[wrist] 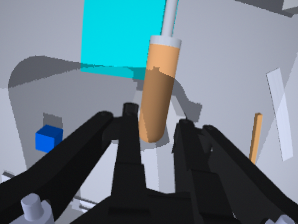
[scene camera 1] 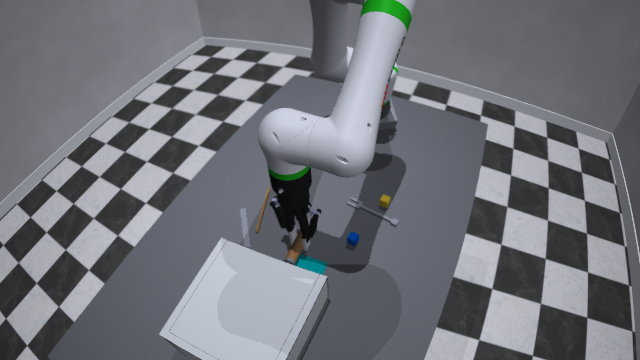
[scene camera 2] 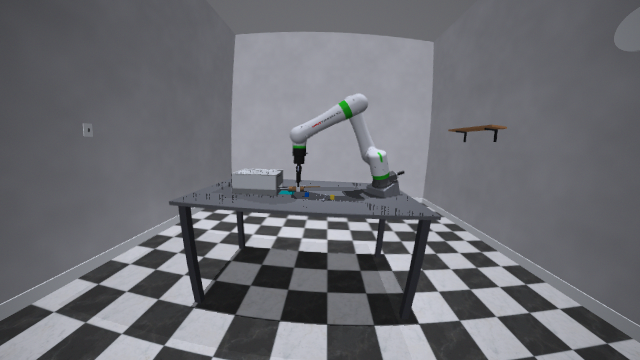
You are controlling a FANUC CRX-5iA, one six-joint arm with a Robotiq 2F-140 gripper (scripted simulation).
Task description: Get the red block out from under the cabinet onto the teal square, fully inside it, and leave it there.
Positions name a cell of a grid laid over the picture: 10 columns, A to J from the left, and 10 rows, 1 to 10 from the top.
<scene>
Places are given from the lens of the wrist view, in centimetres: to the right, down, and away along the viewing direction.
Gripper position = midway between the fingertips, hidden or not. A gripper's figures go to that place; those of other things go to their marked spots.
my gripper (wrist: F5): 0, -1, 20
grey strip (wrist: J4): 16, -4, 20
</scene>
